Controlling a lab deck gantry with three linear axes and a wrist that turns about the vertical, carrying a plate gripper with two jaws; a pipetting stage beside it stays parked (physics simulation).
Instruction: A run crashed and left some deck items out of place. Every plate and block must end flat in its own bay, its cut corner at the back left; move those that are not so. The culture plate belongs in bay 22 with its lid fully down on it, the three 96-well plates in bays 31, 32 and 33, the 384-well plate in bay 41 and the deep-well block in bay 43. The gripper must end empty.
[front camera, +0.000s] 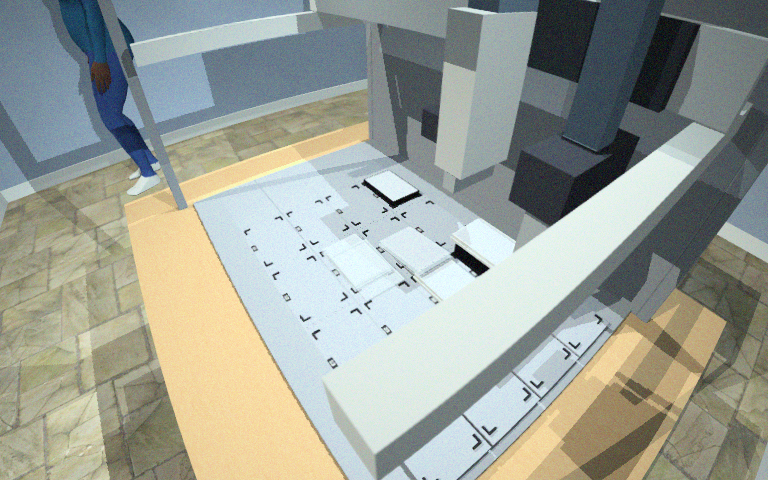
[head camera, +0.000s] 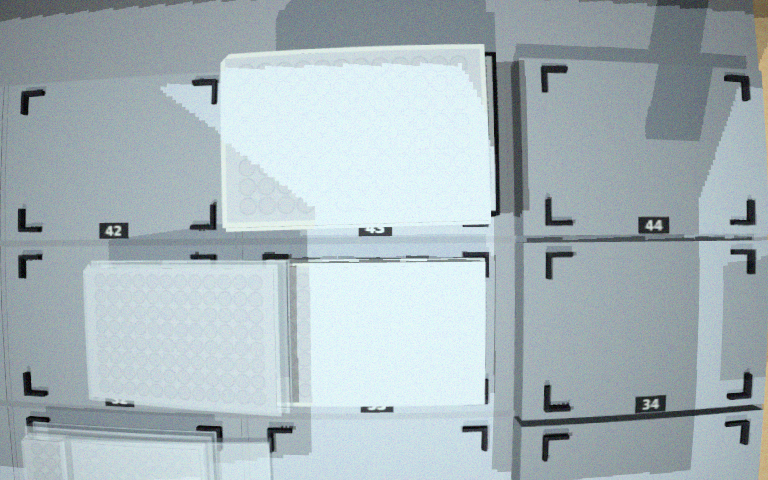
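Pixels of known places: robot's base, origin of its link: (front camera: 245, 232).
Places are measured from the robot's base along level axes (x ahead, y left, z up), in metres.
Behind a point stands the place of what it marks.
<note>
The dark gripper body (front camera: 546, 183) @[x 0.533, y 0.185, z 0.333 m] hangs high at the right; the front beam hides its jaw tips, so opening and contents cannot be told. A pale 96-well plate (front camera: 487, 240) @[x 0.378, y 0.358, z 0.056 m] (head camera: 356, 135) @[x 0.385, y 0.359, z 0.056 m] lies on a black block (front camera: 468, 261) @[x 0.370, y 0.323, z 0.013 m] (head camera: 494, 135) @[x 0.452, y 0.362, z 0.041 m] in bay 43, shifted left. Another 96-well plate (front camera: 416, 250) @[x 0.291, y 0.253, z 0.023 m] (head camera: 181, 333) @[x 0.284, y 0.260, z 0.022 m] reaches from bay 32 towards 33, apparently tilted, right end raised against the bay 33 plate (front camera: 447, 278) @[x 0.378, y 0.257, z 0.014 m] (head camera: 396, 333) @[x 0.404, y 0.258, z 0.014 m]. The clear culture plate and lid (front camera: 359, 261) @[x 0.246, y 0.148, z 0.019 m] (head camera: 135, 461) @[x 0.249, y 0.181, z 0.019 m] overlap unevenly around bay 22. The 384-well plate (front camera: 390, 185) @[x 0.066, y 0.361, z 0.014 m] is in bay 41.
The front beam (front camera: 509, 305) @[x 0.624, y -0.014, z 0.400 m] crosses the view and hides part of the deck. The parked pipetting stage (front camera: 481, 96) hangs left of the gripper body. Bay 44's label (head camera: 653, 225) @[x 0.556, y 0.318, z 0.015 m] and bay 34's label (head camera: 650, 404) @[x 0.556, y 0.211, z 0.015 m] show at the right. A person stands beyond the table at the left.
</note>
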